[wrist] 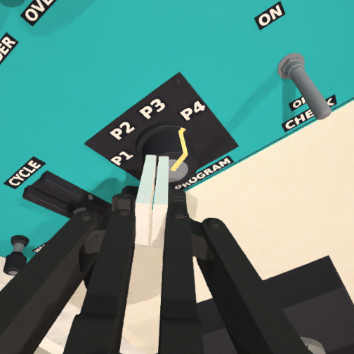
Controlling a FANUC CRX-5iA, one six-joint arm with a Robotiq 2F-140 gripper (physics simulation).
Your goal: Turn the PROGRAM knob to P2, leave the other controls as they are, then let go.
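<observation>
The PROGRAM knob (179,170) is a dark round knob with a grey end face, on a black diamond-shaped plate (179,89) marked P1, P2, P3 and P4. Its bent yellow pointer line (185,151) runs up toward the P4 label (193,110); the P2 label (122,130) is to the upper left. My gripper (156,172) is shut, its pale pads together with nothing between them. The pad tips overlap the left part of the knob in this view and hide some of it. Whether they touch the knob I cannot tell.
A grey toggle lever (310,92) sticks out at the upper right, between ON and CHECK labels. A dark slotted block (57,191) is by the CYCLE label at the left. A small black knob (15,261) is at the lower left, and a dark box (320,305) at the lower right.
</observation>
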